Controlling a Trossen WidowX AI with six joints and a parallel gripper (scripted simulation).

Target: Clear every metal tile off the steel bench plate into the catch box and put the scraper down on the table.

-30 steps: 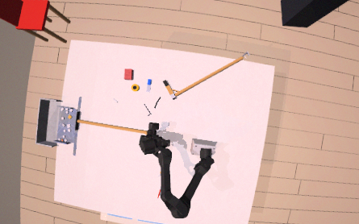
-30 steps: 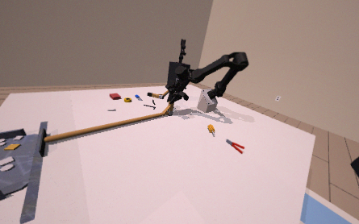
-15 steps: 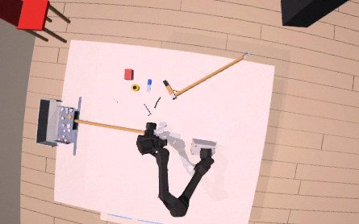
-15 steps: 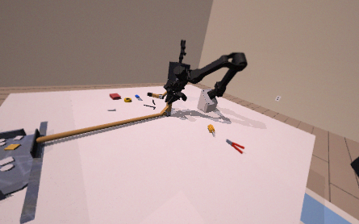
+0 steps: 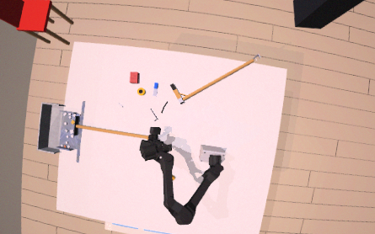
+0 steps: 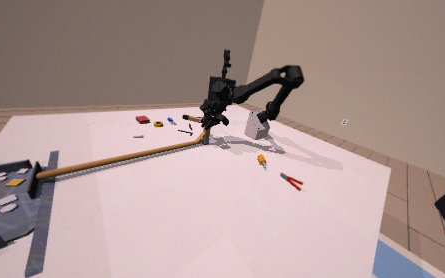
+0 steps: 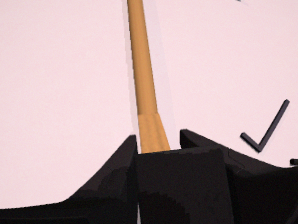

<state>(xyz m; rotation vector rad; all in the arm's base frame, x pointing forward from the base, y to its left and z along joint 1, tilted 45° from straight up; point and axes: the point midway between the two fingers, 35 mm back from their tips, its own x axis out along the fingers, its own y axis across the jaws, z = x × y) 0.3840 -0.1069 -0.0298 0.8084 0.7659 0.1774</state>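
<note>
Now: gripper tip 14 cm to the left of the hex key, 9 cm above it and 2 cm past it. Round my gripper tip: yellow ring (31 cm to the right, 8 cm below, 7 cm ahead); blue-white piece (33 cm to the right, 9 cm below, 3 cm behind); yellow tool (29 cm to the left, 12 cm behind, 8 cm below).
</note>
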